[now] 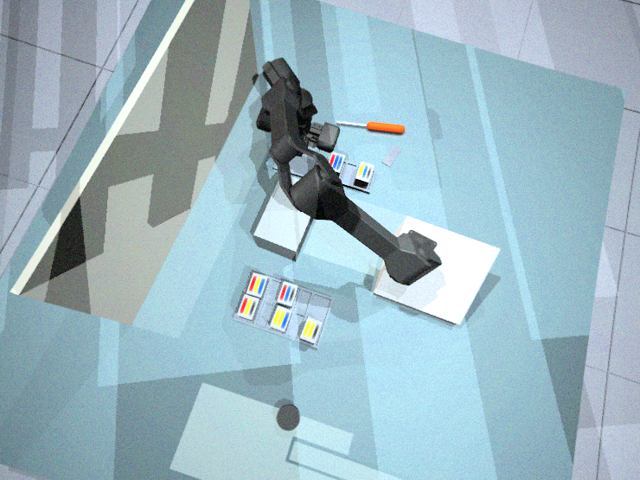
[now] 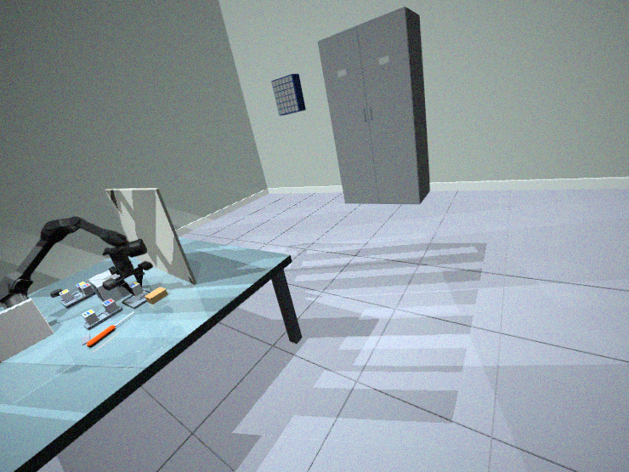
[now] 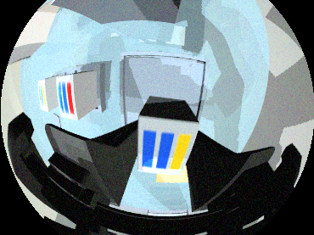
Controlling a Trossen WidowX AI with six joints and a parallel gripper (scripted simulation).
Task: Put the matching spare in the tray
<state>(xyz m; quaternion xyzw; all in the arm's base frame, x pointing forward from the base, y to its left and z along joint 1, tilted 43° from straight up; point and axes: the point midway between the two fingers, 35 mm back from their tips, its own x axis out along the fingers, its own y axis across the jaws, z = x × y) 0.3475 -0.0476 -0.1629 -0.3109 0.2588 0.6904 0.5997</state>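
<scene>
Right now the flat grey tray is 40 mm below my gripper tip. Round my gripper tip: spare: 20 mm above; rack: 140 mm behind, 30 mm below; tan block: 90 mm to the right, 50 mm ahead, 20 mm below.
</scene>
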